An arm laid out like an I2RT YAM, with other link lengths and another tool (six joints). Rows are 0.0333 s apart.
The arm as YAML. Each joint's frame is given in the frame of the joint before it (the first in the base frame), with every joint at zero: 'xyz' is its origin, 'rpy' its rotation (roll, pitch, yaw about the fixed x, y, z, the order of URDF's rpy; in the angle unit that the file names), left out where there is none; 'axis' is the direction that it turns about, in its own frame. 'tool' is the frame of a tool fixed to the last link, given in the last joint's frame.
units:
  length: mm
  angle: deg
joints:
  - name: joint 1
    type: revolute
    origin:
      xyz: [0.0, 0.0, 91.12]
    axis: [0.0, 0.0, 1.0]
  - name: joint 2
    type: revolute
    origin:
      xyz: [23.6, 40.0, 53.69]
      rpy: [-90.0, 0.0, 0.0]
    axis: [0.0, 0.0, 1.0]
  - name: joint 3
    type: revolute
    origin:
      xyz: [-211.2, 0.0, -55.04]
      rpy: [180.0, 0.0, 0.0]
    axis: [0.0, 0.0, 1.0]
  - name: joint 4
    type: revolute
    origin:
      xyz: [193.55, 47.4, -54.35]
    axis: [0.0, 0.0, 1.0]
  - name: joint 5
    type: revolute
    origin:
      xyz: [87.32, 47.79, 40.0]
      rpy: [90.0, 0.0, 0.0]
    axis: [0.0, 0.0, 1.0]
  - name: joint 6
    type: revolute
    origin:
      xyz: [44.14, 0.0, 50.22]
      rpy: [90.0, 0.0, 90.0]
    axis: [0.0, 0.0, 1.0]
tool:
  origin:
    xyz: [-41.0, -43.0, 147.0]
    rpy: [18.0, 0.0, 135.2]
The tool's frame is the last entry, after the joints.
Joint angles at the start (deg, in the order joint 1, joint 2, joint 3, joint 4, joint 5, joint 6):
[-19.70, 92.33, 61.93, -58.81, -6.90, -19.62]
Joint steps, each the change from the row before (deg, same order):
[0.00, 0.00, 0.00, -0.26, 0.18, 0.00]
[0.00, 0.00, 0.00, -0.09, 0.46, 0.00]
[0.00, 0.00, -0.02, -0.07, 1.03, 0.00]
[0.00, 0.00, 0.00, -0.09, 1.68, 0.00]
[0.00, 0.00, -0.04, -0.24, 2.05, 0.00]
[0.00, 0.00, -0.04, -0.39, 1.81, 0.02]
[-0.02, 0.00, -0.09, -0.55, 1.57, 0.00]
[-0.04, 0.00, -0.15, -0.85, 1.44, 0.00]
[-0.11, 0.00, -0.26, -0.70, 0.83, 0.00]
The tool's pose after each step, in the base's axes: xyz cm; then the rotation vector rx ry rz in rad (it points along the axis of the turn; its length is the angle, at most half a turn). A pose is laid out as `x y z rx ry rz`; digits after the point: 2 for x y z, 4 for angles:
26.04 -1.42 2.81 -1.1499 -2.7852 0.2609
25.95 -1.55 2.74 -1.1497 -2.7829 0.2730
25.79 -1.85 2.60 -1.1500 -2.7792 0.3000
25.57 -2.35 2.40 -1.1508 -2.7736 0.3441
25.21 -2.94 2.16 -1.1496 -2.7635 0.3977
24.81 -3.43 1.95 -1.1468 -2.7511 0.4446
24.33 -3.83 1.76 -1.1410 -2.7361 0.4848
23.68 -4.13 1.57 -1.1313 -2.7160 0.5208
23.10 -4.27 1.41 -1.1232 -2.6979 0.5405

